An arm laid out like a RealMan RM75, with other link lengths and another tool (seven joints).
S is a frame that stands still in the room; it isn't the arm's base.
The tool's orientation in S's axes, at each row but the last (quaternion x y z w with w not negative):
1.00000, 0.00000, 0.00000, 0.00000
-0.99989, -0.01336, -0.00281, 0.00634
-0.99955, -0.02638, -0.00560, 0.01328
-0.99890, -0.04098, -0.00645, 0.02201
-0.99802, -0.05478, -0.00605, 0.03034
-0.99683, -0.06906, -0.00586, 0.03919
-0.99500, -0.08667, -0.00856, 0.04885
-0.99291, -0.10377, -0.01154, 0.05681
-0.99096, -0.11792, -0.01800, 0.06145
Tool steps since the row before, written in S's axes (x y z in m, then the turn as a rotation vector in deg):
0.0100, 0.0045, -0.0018, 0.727, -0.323, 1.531
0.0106, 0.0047, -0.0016, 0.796, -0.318, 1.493
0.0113, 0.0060, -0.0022, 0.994, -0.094, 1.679
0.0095, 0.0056, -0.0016, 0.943, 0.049, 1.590
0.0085, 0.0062, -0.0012, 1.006, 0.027, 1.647
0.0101, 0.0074, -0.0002, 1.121, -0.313, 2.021
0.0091, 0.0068, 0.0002, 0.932, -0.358, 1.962
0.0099, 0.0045, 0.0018, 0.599, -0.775, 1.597
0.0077, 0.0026, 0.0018, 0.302, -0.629, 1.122
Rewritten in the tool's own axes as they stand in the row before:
0.0100, -0.0045, 0.0018, 0.727, 0.323, -1.531
0.0107, -0.0044, 0.0017, 0.796, 0.320, -1.493
0.0116, -0.0053, 0.0025, 1.008, 0.102, -1.670
0.0099, -0.0047, 0.0020, 0.967, -0.040, -1.576
0.0091, -0.0051, 0.0017, 1.028, -0.015, -1.633
0.0110, -0.0059, 0.0008, 1.102, 0.308, -2.032
0.0101, -0.0051, 0.0006, 0.906, 0.325, -1.980
0.0107, -0.0025, -0.0012, 0.483, 0.701, -1.669
0.0082, -0.0009, -0.0013, 0.204, 0.546, -1.186

